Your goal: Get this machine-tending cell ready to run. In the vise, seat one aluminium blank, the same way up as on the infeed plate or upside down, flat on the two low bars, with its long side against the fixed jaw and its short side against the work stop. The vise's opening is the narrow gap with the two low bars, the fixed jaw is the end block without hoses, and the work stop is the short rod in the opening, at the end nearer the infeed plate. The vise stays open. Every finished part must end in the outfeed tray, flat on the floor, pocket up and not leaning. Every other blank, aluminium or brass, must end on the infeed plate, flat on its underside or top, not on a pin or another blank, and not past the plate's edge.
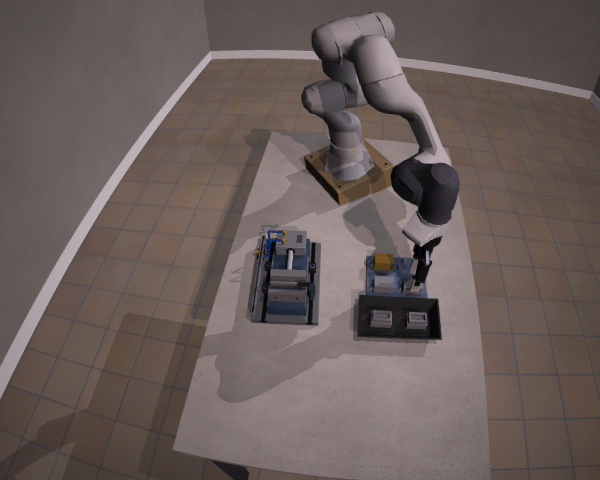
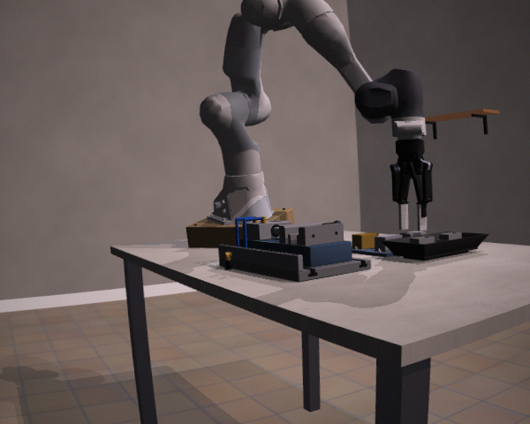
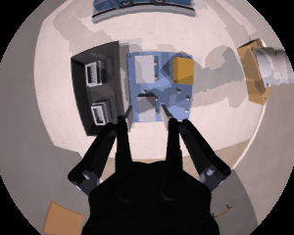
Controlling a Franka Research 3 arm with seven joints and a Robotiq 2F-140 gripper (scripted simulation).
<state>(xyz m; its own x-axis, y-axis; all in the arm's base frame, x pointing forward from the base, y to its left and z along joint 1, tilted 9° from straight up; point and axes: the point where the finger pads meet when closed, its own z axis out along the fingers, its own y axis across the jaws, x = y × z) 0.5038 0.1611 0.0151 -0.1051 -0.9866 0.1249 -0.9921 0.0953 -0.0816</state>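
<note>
Right now the brass blank is 10 cm behind my hand, 8 cm to the right of it and 5 cm below it. Round my hand: dark rail (46 cm to the right, 5 cm below, 5 cm behind).
</note>
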